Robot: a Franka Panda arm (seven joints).
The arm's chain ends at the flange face. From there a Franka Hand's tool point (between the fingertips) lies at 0.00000 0.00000 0.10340 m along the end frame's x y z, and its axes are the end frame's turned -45 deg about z.
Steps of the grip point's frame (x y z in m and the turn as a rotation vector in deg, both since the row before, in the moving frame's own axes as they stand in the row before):
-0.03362, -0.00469, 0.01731, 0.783, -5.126, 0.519
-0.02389, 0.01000, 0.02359, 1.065, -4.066, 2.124
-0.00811, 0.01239, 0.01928, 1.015, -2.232, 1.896
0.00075, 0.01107, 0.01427, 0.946, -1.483, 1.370
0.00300, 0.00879, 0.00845, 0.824, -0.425, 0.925
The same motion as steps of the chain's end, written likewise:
-0.01953, 0.01496, 0.01773, -3.071, -4.178, 0.519
-0.00321, 0.02026, 0.02387, -2.122, -3.628, 2.124
0.00719, 0.01301, 0.01937, -0.861, -2.296, 1.896
0.01147, 0.00665, 0.01432, -0.380, -1.718, 1.370
0.00993, 0.00462, 0.00846, 0.282, -0.883, 0.925

